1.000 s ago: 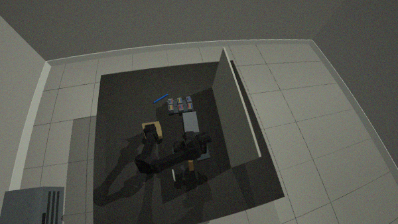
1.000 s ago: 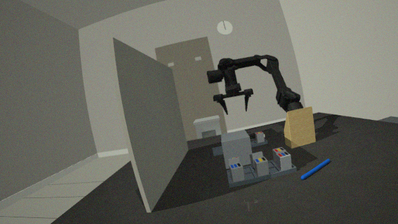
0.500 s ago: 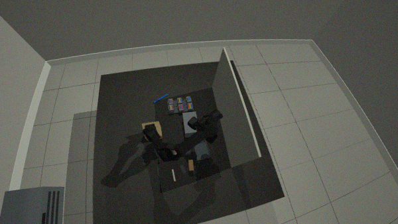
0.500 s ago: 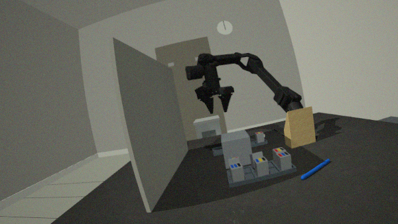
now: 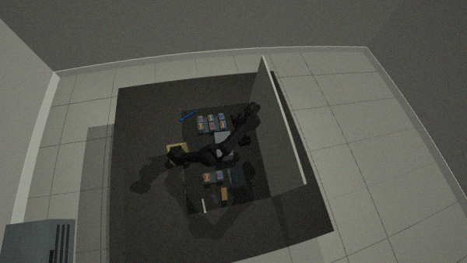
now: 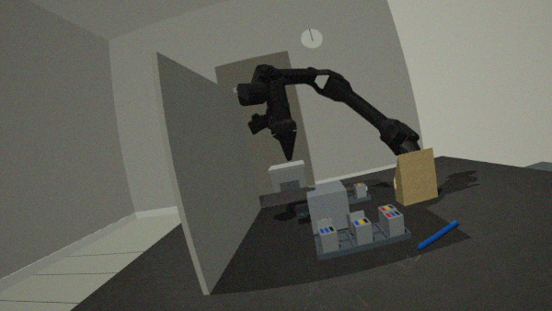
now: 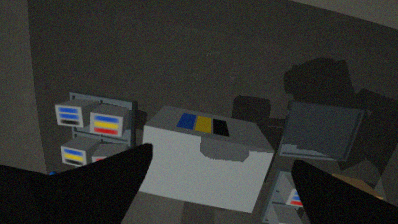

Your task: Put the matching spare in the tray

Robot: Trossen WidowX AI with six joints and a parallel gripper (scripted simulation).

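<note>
My gripper tip is 200 mm to the right of the rack, 190 mm above it and 120 mm past it. Round my gripper tip: blue pen: 300 mm to the left, 270 mm behind, 190 mm below; tall panel: 170 mm ahead, 30 mm above, 10 mm to the right; grey mounted unit: 140 mm below, 80 mm behind, 20 mm to the left.
</note>
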